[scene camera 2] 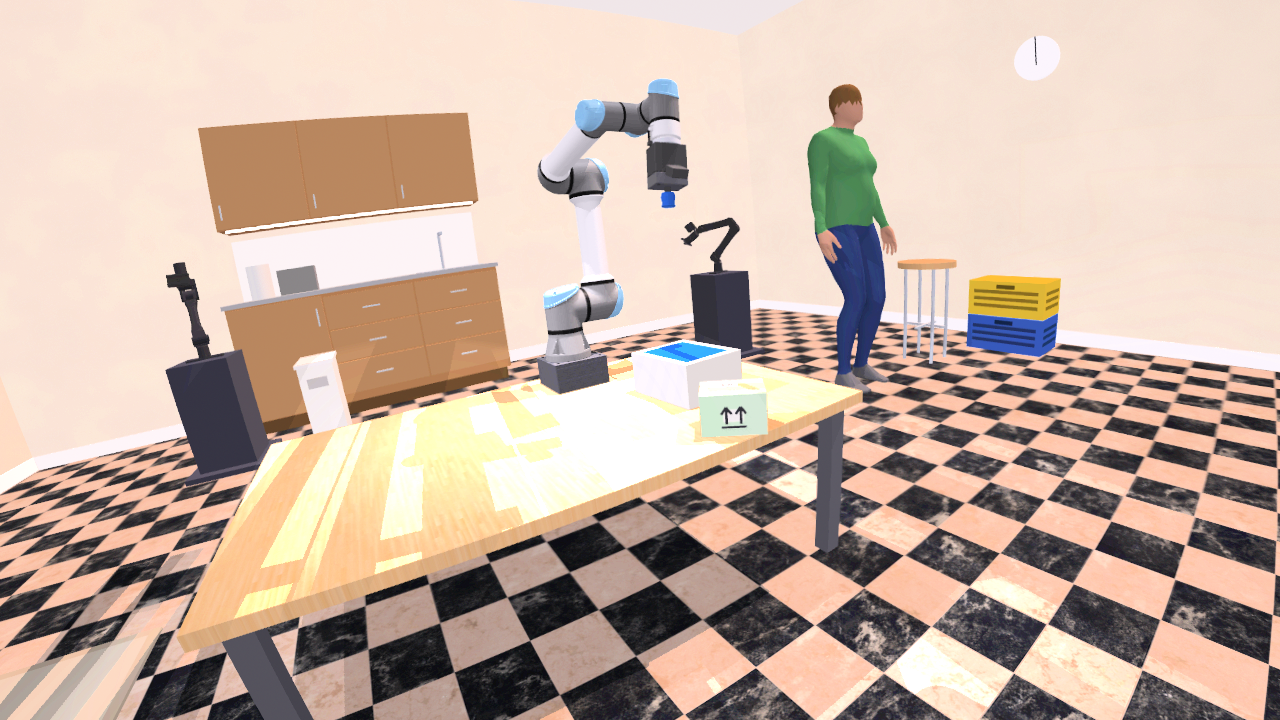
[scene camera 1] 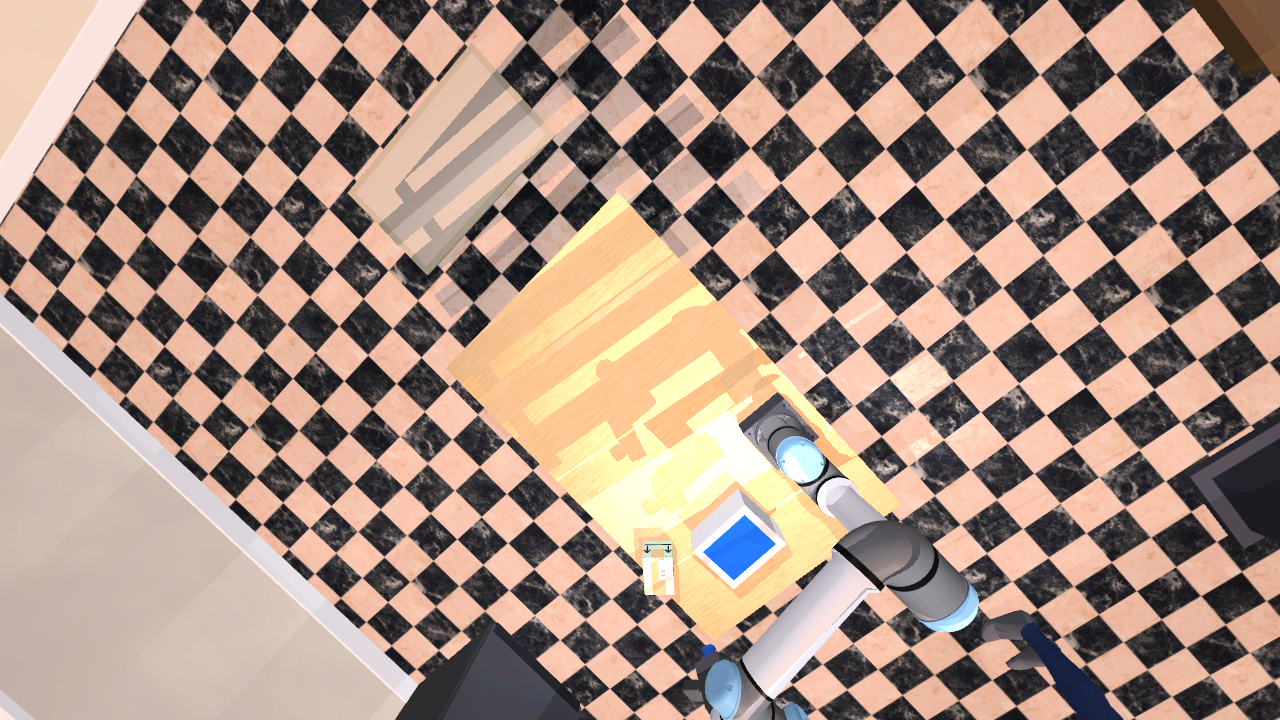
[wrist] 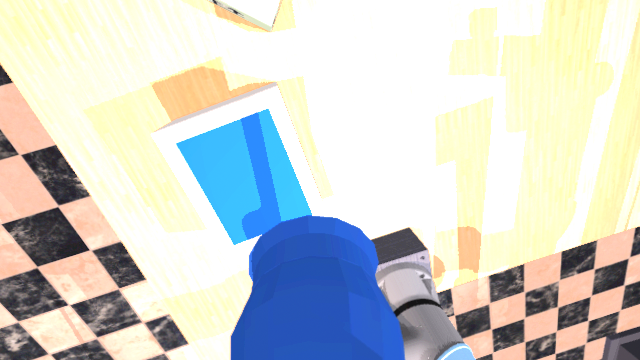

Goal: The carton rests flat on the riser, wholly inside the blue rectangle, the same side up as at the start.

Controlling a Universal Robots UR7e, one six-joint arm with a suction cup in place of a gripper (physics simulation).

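Places are measured from the arm's base along level axes (x left, y back, z up), in millimetres.
Pixels of known places: hand at its tool point: [scene camera 2: 668,206] [scene camera 1: 708,650] [wrist: 313,268]; arm's base at its link origin: [scene camera 2: 568,356] [scene camera 1: 778,434] [wrist: 398,289].
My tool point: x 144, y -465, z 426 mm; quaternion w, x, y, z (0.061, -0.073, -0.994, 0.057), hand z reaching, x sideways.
Note:
Ahead of a thing's pixels: the offset from my tool point to its middle. Level surfaces: height alone.
The carton {dx +8, dy -188, dz -469 mm} [scene camera 1: 658,574] [scene camera 2: 733,413] [wrist: 261,9], pale green and white with two up arrows on one side, stands upright on the table {dz -518 mm} [scene camera 1: 572,349] [scene camera 2: 340,510], near its long edge. In the wrist view part of it shows at the top edge. The white riser {dx +82, dy +114, dz -458 mm} [scene camera 1: 713,517] [scene camera 2: 657,377] [wrist: 220,114] stands beside it, apart from it. The blue rectangle {dx +82, dy +114, dz -398 mm} [scene camera 1: 739,546] [scene camera 2: 685,351] [wrist: 215,175] on its top bears no object; shadows fall on it in the wrist view. My blue suction cup [scene camera 1: 708,650] [scene camera 2: 668,199] [wrist: 314,232] hangs high above table level, open, touching nothing, and hides a riser corner in the wrist view.
The arm's base [scene camera 1: 776,428] [scene camera 2: 572,371] stands on the table near the riser. A person in green [scene camera 2: 841,183] stands on the floor past the table end. Dark pedestals [scene camera 2: 217,411] [scene camera 2: 721,308] bear small arms. A stool [scene camera 2: 927,265] stands beyond the person.

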